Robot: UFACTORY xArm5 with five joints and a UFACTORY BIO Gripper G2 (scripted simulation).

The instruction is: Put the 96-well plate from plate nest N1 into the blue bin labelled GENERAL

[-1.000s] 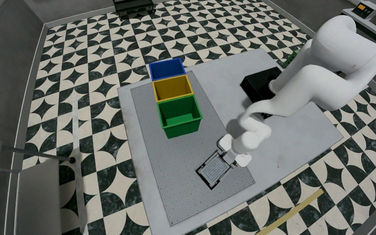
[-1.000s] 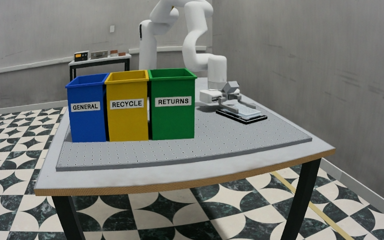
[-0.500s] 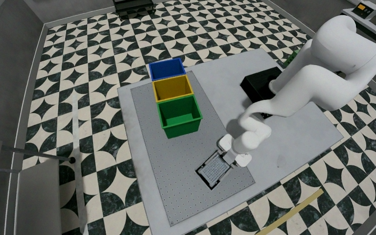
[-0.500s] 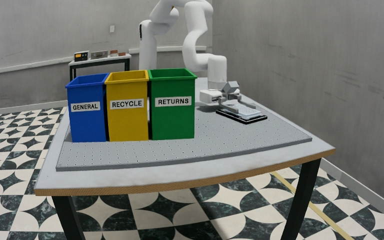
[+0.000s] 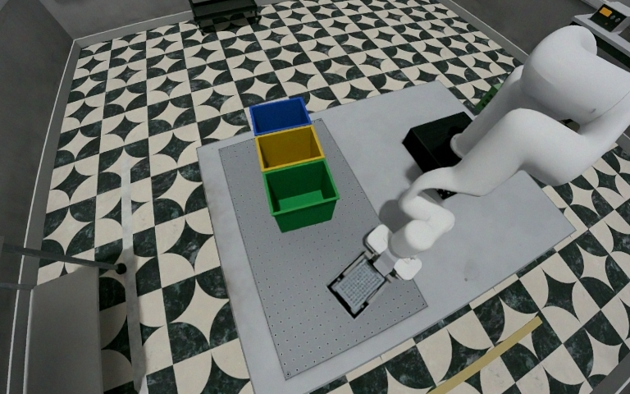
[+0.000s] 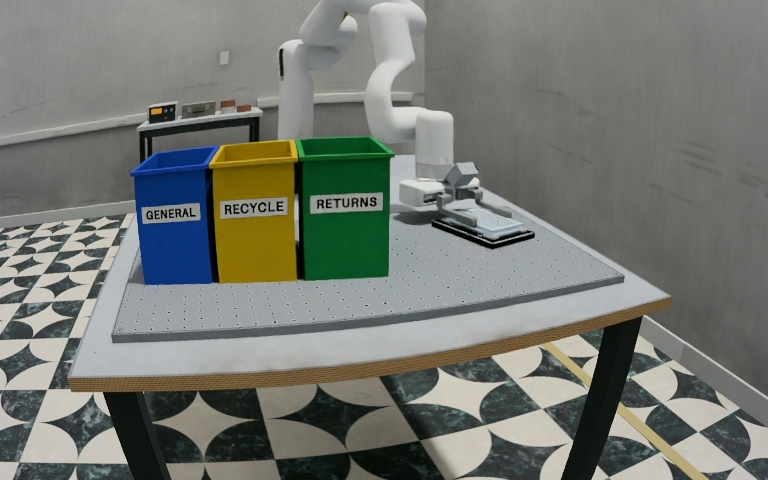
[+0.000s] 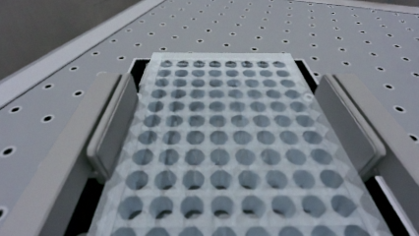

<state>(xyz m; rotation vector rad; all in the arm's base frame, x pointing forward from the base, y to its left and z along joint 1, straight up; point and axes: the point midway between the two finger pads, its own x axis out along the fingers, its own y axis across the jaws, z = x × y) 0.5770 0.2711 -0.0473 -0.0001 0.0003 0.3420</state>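
My gripper is now 2 cm above the black plate nest N1. The rest, counted from my hand: yellow recycle bin: 42 cm to the right, 7 cm ahead, 6 cm above; then green returns bin: 28 cm to the right, 8 cm ahead, 6 cm above; then clear 96-well plate: 1 cm below.
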